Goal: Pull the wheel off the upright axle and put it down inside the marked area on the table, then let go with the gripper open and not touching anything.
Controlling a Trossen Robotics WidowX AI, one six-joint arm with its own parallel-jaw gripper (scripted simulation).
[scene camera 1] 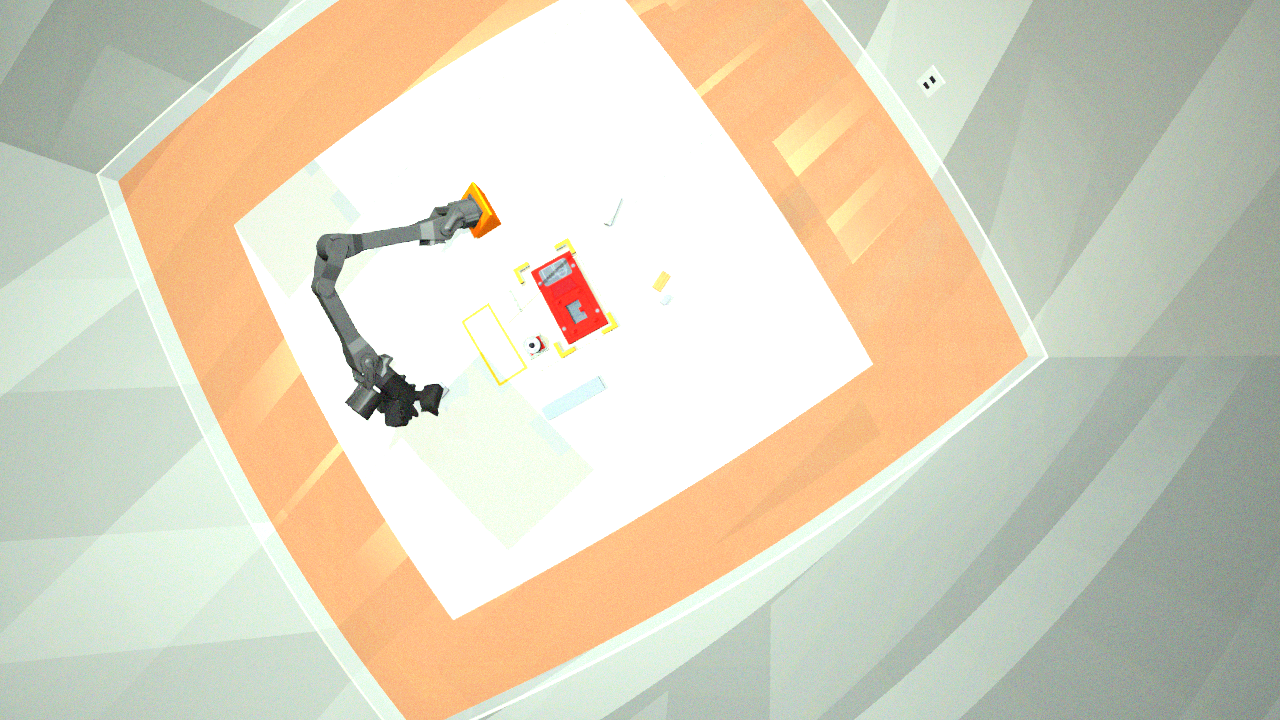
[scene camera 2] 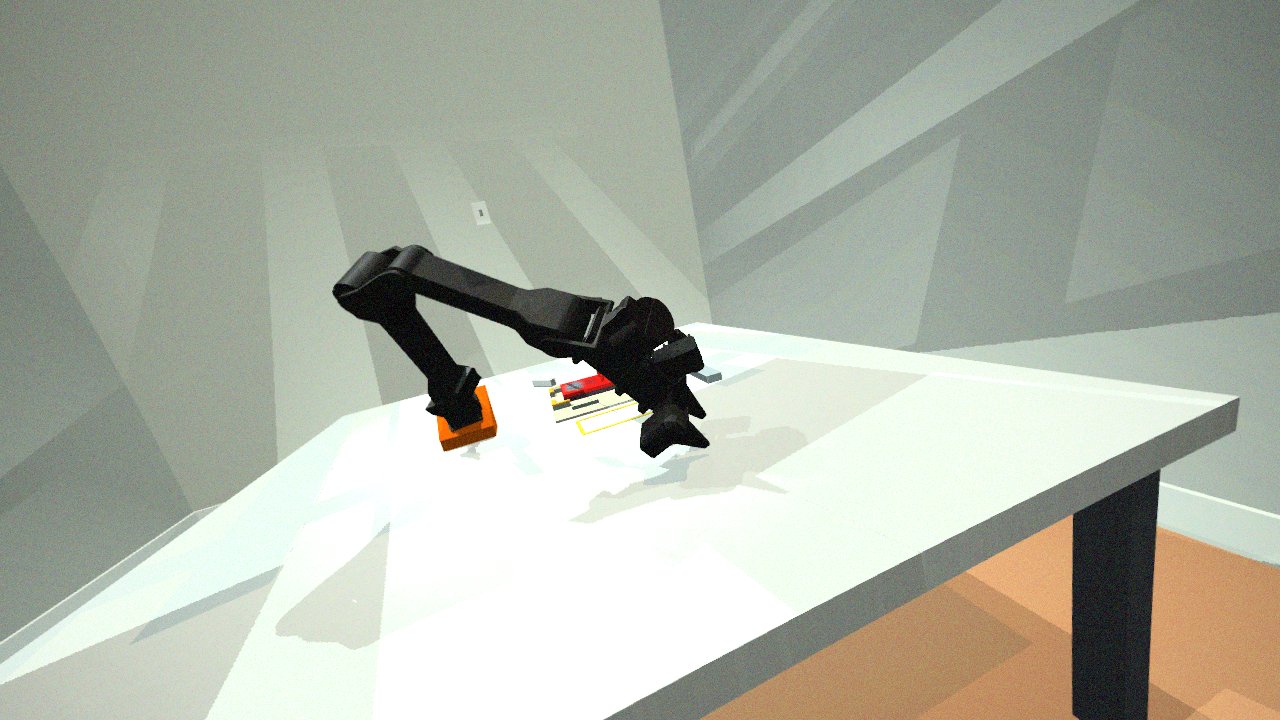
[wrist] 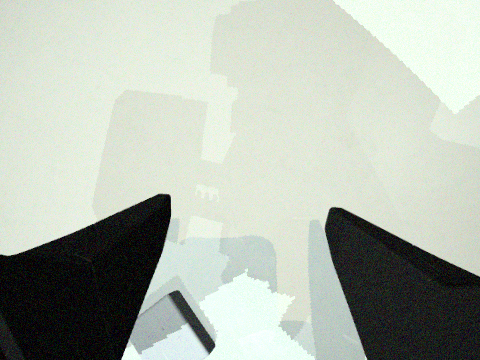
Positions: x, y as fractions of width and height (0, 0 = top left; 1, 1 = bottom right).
my gripper: scene camera 1 0.33, 0.58; scene camera 2 0.55, 0.60; wrist 0.52, 0.59
red board: scene camera 1 0.44, 0.41; scene camera 2 0.47, 0.53; not seen in the wrist view (out of frame)
